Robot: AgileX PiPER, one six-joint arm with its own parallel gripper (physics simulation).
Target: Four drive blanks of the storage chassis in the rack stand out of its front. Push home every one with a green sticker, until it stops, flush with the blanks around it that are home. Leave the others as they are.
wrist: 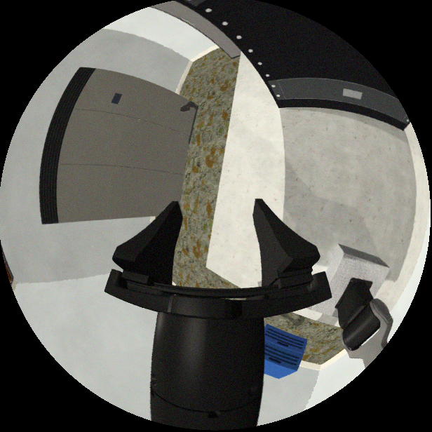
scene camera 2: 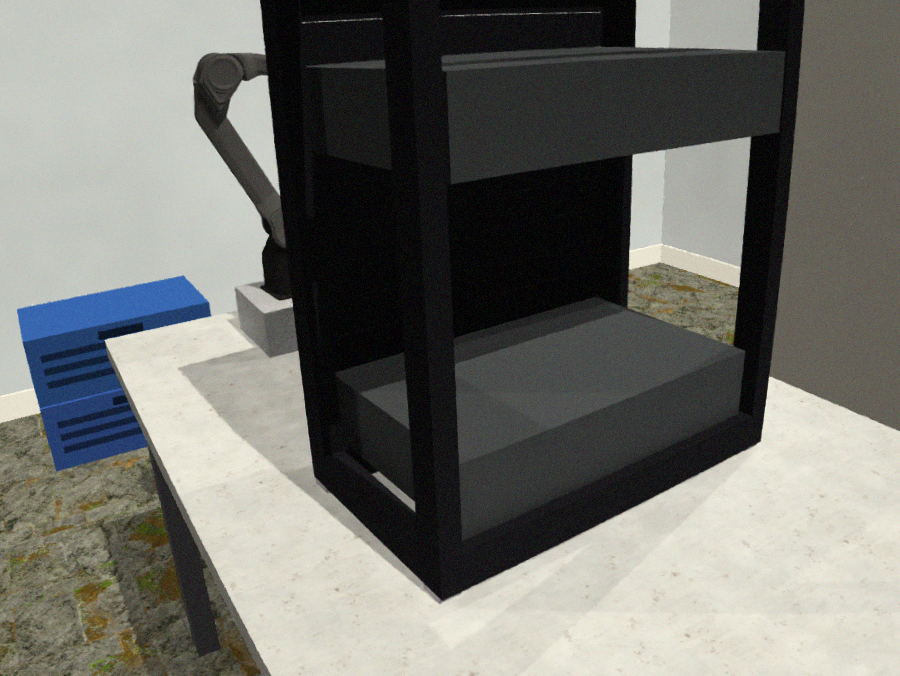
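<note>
The black rack (scene camera 2: 429, 291) stands on the table, seen from behind and the side in the scene view. It holds an upper dark grey unit (scene camera 2: 611, 109) and a lower one (scene camera 2: 603, 429); which is the storage chassis, I cannot tell. In the wrist view a dark grey front strip with a pale label (wrist: 314, 90) shows low on the rack, at the upper right. The drive blanks and green stickers do not show in either view. My gripper (wrist: 216, 207) is open and empty, in front of the rack and apart from it. The rack hides it in the scene view.
The arm (scene camera 2: 236, 156) rises from a pale grey block (scene camera 2: 265, 323) (wrist: 327, 272) on the table (scene camera 2: 691, 582) (wrist: 250, 150). Blue cabinets (scene camera 2: 116, 305) (wrist: 284, 350) stand beyond the table's edge. A large grey-brown cabinet (wrist: 120, 150) stands across the floor at the left of the wrist view.
</note>
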